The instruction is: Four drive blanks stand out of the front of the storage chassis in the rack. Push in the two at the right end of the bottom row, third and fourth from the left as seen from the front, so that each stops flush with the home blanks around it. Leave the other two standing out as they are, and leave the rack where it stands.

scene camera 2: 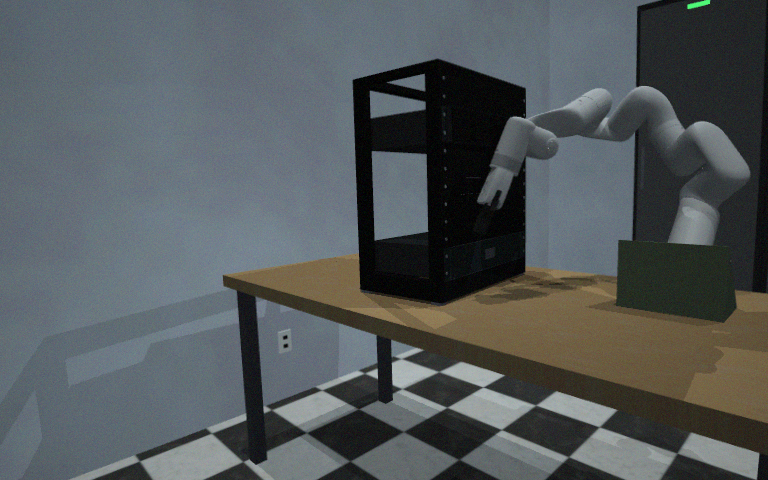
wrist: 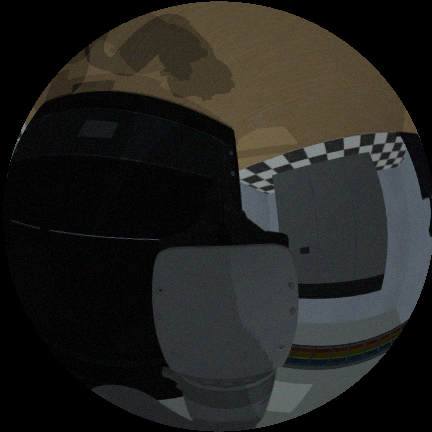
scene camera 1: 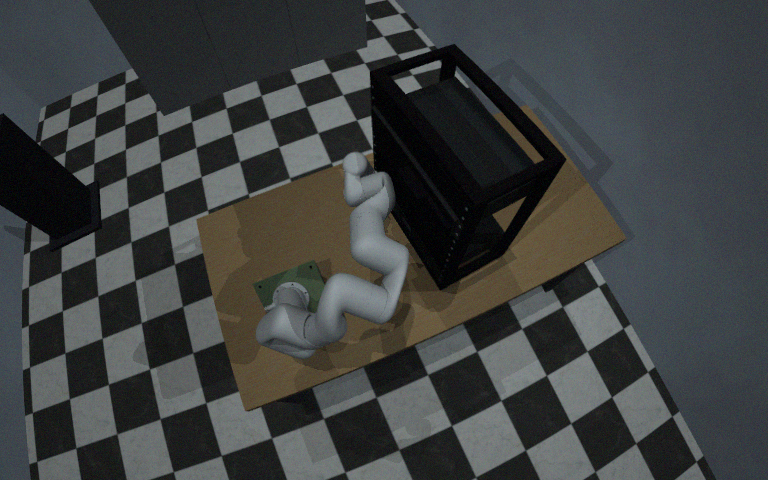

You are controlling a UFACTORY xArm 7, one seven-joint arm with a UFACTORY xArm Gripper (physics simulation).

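Places are measured from the arm's base along level axes (x back, y right, z up), in metres.
Where they show: gripper, fingertip midpoint: [scene camera 2: 478, 232] [wrist: 220, 184]; arm's base, link origin: [scene camera 2: 682, 270] [scene camera 1: 290, 298].
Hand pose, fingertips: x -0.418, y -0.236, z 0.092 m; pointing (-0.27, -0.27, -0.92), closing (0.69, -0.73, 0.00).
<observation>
Each offset is from my fingertips to the top centre of the thing. "spot": to the spot under its first point. Level surfaces: height alone.
The black rack [scene camera 1: 505, 101] [scene camera 2: 436, 203] [wrist: 150, 104] stands upright on the table. Its front is very dark. Thin pale lines show on the storage chassis {spot: dy +0.053, dx -0.056, dz +0.120 m} [scene camera 2: 471, 186] [wrist: 100, 235] in scene camera 2 and the wrist view. The single drive blanks cannot be told apart, nor how far any stands out. My gripper [scene camera 2: 481, 226] [wrist: 220, 184] is shut and empty, with its dark fingers pointing down and in close in front of the rack's face. Whether the tips touch a blank cannot be told. In scene camera 1 the arm's wrist hides the gripper.
A panel with a pale label {spot: dy +0.153, dx -0.062, dz -0.078 m} [scene camera 2: 489, 253] [wrist: 97, 129] sits low in the rack. Another unit [scene camera 2: 399, 133] sits high in it. The arm's green base block [scene camera 1: 313, 272] [scene camera 2: 668, 283] stands on the wooden table {dz -0.184 m} [scene camera 1: 283, 217] [scene camera 2: 538, 339]. A grey cabinet [scene camera 1: 243, 45] [wrist: 330, 220] stands beyond the table.
</observation>
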